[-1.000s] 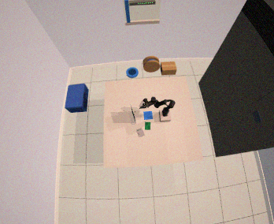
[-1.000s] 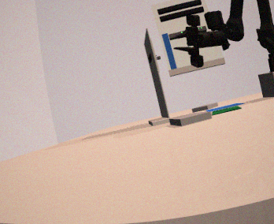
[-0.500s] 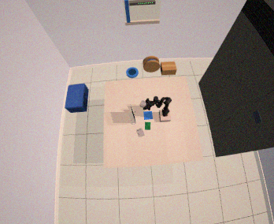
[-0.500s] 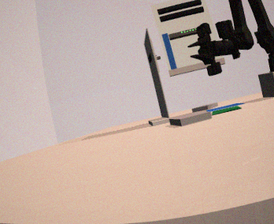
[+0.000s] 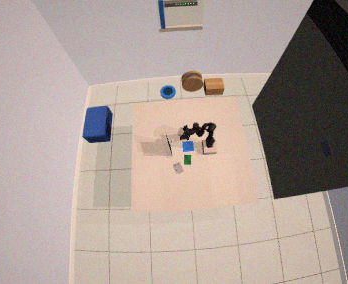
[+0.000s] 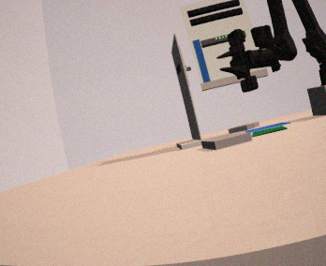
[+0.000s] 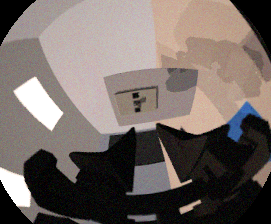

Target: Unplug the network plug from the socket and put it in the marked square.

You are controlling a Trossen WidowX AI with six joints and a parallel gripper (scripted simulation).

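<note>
Right now my gripper tip is 100 mm short of the network plug and 20 mm to the right of it. Round my gripper tip: upright grey panel: 120 mm ahead, 30 mm to the left, 80 mm below; blue square mark: 90 mm behind, 20 mm to the left, 210 mm below; green patch: 60 mm behind, 160 mm to the left, 210 mm below.
</note>
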